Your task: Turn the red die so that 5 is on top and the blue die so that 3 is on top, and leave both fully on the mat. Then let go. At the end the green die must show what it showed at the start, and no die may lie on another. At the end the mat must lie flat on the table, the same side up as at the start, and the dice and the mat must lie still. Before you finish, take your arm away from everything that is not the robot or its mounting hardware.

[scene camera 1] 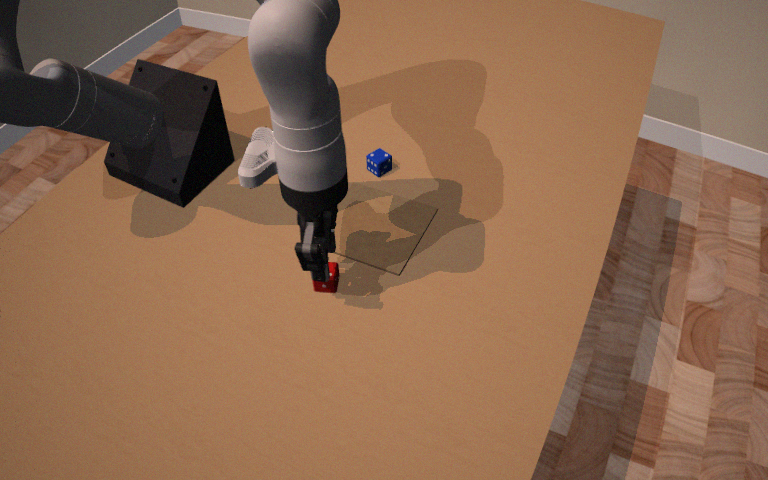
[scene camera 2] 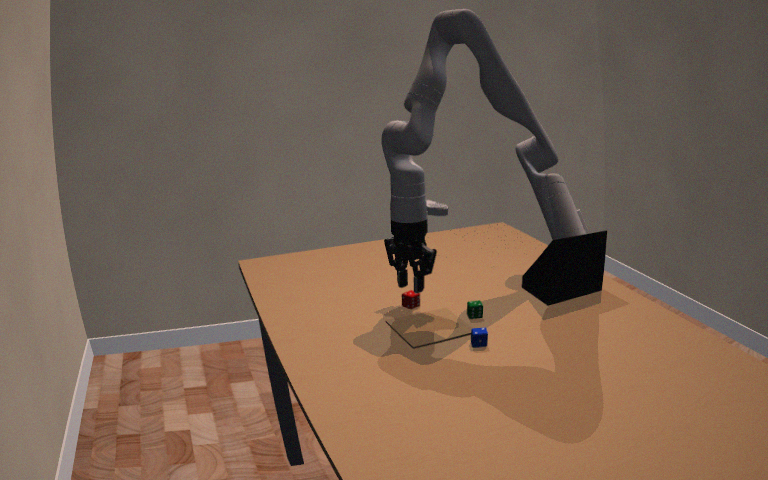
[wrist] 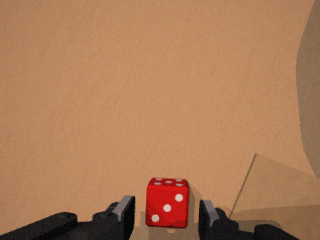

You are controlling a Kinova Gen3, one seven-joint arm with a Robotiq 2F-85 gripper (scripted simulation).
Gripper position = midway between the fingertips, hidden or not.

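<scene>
The thin tan mat [scene camera 1: 382,230] [scene camera 2: 427,328] is visible, as is a red die [wrist: 167,200]. My gripper [scene camera 1: 324,264] [scene camera 2: 410,289] [wrist: 166,212] can be seen as well.
</scene>
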